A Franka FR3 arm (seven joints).
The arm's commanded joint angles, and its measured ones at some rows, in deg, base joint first. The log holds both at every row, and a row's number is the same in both.
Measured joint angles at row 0:
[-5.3 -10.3 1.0 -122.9 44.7 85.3 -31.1]
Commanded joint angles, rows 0 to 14:
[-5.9 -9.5 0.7 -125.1 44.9 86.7 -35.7]
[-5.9 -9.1 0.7 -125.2 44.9 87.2 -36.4]
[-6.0 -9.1 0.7 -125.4 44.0 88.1 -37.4]
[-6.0 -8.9 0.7 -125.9 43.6 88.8 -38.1]
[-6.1 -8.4 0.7 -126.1 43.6 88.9 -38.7]
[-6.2 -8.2 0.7 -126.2 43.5 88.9 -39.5]
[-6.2 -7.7 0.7 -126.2 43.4 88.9 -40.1]
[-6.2 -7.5 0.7 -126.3 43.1 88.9 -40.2]
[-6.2 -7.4 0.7 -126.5 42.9 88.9 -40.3]
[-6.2 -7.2 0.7 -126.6 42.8 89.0 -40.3]
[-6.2 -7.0 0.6 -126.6 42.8 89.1 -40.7]
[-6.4 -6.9 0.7 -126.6 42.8 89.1 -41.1]
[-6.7 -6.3 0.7 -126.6 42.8 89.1 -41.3]
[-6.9 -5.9 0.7 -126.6 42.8 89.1 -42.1]
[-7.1 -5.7 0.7 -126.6 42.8 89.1 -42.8]
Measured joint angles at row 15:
[-5.8 -6.3 0.3 -125.8 43.2 88.4 -40.0]
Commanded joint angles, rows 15 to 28:
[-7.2 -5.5 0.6 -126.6 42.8 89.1 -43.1]
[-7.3 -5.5 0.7 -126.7 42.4 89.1 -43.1]
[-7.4 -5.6 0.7 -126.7 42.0 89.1 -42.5]
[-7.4 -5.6 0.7 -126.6 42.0 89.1 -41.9]
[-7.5 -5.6 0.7 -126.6 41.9 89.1 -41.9]
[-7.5 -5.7 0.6 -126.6 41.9 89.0 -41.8]
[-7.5 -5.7 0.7 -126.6 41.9 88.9 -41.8]
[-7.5 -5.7 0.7 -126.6 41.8 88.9 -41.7]
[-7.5 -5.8 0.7 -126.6 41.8 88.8 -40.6]
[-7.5 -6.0 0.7 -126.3 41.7 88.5 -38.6]
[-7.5 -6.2 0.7 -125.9 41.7 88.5 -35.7]
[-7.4 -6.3 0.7 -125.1 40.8 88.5 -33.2]
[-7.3 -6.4 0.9 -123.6 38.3 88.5 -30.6]
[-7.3 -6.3 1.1 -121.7 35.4 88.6 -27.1]
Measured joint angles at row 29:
[-7.0 -5.4 0.3 -125.2 41.1 88.4 -35.3]
